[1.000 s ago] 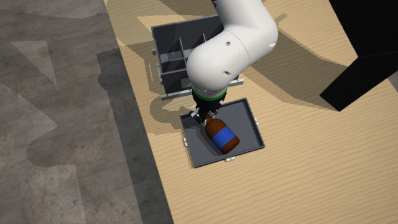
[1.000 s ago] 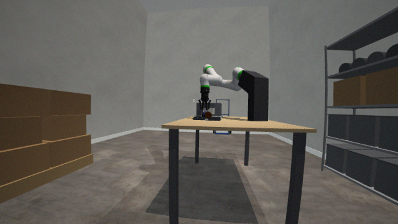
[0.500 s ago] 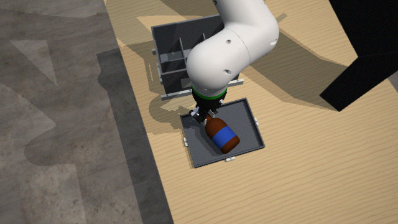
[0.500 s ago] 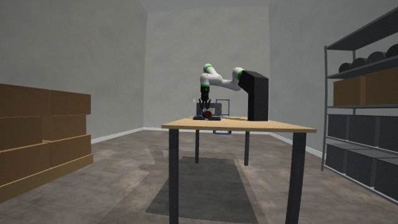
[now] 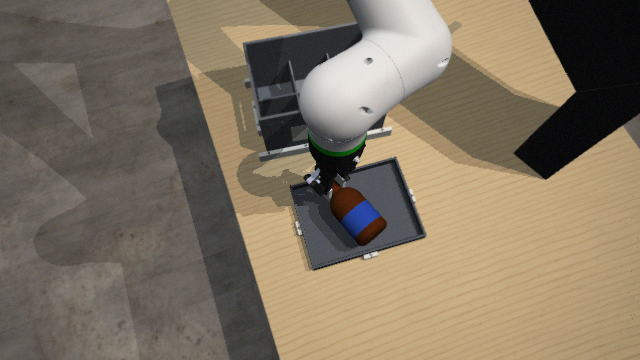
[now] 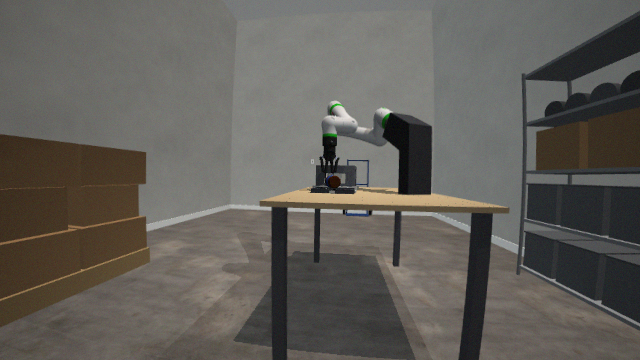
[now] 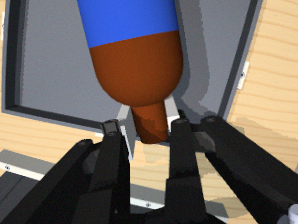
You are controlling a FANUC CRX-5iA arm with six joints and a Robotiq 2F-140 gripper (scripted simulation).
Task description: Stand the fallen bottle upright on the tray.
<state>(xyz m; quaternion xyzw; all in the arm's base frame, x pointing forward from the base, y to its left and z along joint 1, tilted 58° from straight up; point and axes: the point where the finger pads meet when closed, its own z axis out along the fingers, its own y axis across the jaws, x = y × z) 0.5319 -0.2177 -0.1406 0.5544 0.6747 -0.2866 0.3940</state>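
The bottle is 50 mm to the left of my hand and 20 mm below it. Round my hand: dark grey crate (100 mm behind, 200 mm to the right); then tray (20 mm behind, 60 mm to the left, 70 mm below).
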